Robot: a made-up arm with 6 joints. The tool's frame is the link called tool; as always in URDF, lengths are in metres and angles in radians. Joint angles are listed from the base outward. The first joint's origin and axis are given. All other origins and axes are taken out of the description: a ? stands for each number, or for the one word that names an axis. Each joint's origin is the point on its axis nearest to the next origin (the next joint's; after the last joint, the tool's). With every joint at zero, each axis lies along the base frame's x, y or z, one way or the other. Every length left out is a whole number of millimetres.
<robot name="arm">
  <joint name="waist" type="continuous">
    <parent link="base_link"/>
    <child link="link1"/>
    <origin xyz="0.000 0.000 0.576"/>
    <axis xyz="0 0 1"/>
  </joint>
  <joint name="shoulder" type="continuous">
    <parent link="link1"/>
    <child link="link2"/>
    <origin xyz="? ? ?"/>
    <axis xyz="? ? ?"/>
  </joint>
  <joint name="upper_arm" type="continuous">
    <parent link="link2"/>
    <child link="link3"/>
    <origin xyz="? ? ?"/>
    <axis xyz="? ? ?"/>
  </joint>
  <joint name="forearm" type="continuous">
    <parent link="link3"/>
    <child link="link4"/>
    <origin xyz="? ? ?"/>
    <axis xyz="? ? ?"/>
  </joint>
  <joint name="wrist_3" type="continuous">
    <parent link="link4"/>
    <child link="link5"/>
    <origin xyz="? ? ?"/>
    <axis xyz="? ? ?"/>
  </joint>
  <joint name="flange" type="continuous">
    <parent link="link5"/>
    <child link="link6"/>
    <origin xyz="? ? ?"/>
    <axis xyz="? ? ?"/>
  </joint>
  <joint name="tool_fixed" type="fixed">
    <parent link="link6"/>
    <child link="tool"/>
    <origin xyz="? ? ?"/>
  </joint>
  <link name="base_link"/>
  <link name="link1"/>
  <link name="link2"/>
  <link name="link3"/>
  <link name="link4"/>
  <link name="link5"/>
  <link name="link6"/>
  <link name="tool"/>
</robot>
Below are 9 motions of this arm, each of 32 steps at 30 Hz.
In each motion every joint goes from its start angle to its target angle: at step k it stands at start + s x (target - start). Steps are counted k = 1, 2, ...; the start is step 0. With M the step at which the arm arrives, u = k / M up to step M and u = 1 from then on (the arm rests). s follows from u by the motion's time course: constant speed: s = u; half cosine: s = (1 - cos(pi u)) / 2; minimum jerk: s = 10 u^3 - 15 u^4 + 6 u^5.
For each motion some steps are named. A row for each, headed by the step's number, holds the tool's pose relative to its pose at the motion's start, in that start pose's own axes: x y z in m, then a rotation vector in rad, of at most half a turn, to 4 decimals.
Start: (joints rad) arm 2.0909 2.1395 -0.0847 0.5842 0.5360 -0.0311
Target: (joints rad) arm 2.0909 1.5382 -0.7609 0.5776 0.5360 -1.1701
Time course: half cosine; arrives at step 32
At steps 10, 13, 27, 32:
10: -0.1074 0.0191 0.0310 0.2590 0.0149 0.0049
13: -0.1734 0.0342 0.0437 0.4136 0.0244 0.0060
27: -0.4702 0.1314 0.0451 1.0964 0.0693 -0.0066
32: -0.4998 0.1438 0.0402 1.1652 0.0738 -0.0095

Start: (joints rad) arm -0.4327 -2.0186 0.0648 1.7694 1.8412 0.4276
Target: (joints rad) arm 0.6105 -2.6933 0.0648 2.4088 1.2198 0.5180
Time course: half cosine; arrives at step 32
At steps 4, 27, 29, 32:
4: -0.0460 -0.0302 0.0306 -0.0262 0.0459 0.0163
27: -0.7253 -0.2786 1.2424 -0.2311 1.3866 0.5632
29: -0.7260 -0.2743 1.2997 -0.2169 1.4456 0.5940
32: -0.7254 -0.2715 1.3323 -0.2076 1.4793 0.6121

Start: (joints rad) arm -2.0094 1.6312 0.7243 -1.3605 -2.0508 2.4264
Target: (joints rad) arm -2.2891 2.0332 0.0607 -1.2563 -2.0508 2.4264
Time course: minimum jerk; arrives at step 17
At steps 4, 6, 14, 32:
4: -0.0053 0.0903 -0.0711 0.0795 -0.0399 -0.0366
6: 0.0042 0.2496 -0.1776 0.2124 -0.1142 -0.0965
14: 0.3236 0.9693 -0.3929 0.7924 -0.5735 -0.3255
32: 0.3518 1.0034 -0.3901 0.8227 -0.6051 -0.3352

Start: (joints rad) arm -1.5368 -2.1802 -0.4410 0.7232 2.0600 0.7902
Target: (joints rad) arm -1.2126 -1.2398 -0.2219 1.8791 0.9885 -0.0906
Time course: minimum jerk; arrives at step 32
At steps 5, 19, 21, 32:
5: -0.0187 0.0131 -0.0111 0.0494 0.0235 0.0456
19: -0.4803 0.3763 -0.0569 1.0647 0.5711 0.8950
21: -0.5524 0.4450 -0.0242 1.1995 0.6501 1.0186
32: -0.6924 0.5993 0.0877 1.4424 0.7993 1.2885

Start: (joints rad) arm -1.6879 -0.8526 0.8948 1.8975 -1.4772 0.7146
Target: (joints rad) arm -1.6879 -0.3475 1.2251 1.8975 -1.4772 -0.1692
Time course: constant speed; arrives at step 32
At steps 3, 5, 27, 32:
3: -0.0126 0.0152 0.0508 0.0674 -0.0050 -0.0021
5: -0.0212 0.0264 0.0843 0.1123 -0.0085 -0.0033
27: -0.1304 0.2048 0.4282 0.6065 -0.0497 -0.0036
32: -0.1582 0.2586 0.4981 0.7187 -0.0594 -0.0002

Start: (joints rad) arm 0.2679 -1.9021 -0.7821 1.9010 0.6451 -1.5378
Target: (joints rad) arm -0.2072 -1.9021 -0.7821 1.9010 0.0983 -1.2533
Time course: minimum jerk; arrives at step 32
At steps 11, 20, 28, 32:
11: 0.0385 0.0433 0.0115 -0.1362 0.0766 -0.1628
20: 0.1315 0.1346 0.0163 -0.4621 0.2523 -0.5088
28: 0.1828 0.1782 0.0076 -0.6411 0.3456 -0.6818
32: 0.1860 0.1808 0.0068 -0.6523 0.3514 -0.6924

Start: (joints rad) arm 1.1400 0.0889 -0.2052 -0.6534 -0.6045 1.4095
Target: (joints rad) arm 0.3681 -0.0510 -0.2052 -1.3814 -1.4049 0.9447
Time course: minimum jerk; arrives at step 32
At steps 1, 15, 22, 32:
1: -0.0001 -0.0001 -0.0001 0.0004 0.0000 0.0001
15: -0.1825 -0.0708 -0.2068 0.6211 -0.1354 0.1039
22: -0.3518 -0.0764 -0.3491 1.0171 -0.3831 0.1904
32: -0.4342 -0.0654 -0.4043 1.1441 -0.5292 0.2336

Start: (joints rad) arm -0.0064 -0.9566 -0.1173 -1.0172 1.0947 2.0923
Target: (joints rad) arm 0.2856 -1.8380 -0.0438 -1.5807 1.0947 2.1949
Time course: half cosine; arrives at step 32
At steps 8, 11, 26, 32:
8: -0.0005 -0.1324 0.0349 0.1580 0.0588 -0.0185
11: -0.0029 -0.2429 0.0485 0.2873 0.1048 -0.0277
26: -0.0609 -0.8492 -0.1200 1.0255 0.3159 -0.0106
32: -0.0760 -0.9188 -0.1708 1.1230 0.3351 -0.0029

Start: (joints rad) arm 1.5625 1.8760 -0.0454 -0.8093 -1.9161 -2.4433
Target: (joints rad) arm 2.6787 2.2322 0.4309 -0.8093 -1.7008 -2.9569
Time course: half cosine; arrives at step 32
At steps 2, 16, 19, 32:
2: -0.0002 -0.0017 -0.0048 0.0099 -0.0015 0.0104
16: 0.0302 -0.0369 -0.2480 0.4785 -0.0327 0.5603
19: 0.0492 -0.0272 -0.3150 0.5994 -0.0260 0.7307
32: 0.0978 0.0328 -0.4574 0.8498 0.0189 1.1613

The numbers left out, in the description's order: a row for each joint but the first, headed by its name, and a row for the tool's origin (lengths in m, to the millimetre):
shoulder: xyz 0.000 0.000 0.000, axis 0 1 0
upper_arm: xyz 0.000 0.000 0.835, axis 0 -1 0
forearm: xyz 0.963 0.000 0.000, axis -1 0 0
wrist_3: xyz 0.000 -0.208 0.000, axis 0 -1 0
flange: xyz 0.000 0.000 0.000, axis -1 0 0
tool: xyz 0.000 0.000 0.000

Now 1 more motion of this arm.
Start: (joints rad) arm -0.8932 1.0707 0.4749 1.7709 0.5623 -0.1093
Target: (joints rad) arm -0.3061 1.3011 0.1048 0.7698 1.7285 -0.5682
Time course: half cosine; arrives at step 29
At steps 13, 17, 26, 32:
13: 0.2373 0.2701 0.2353 0.5489 -0.6590 0.1289
17: 0.3089 0.4379 0.3550 0.8276 -0.9373 0.1940
26: 0.3428 0.7251 0.5228 1.2354 -1.2986 0.2547
32: 0.3413 0.7476 0.5340 1.2637 -1.3228 0.2562

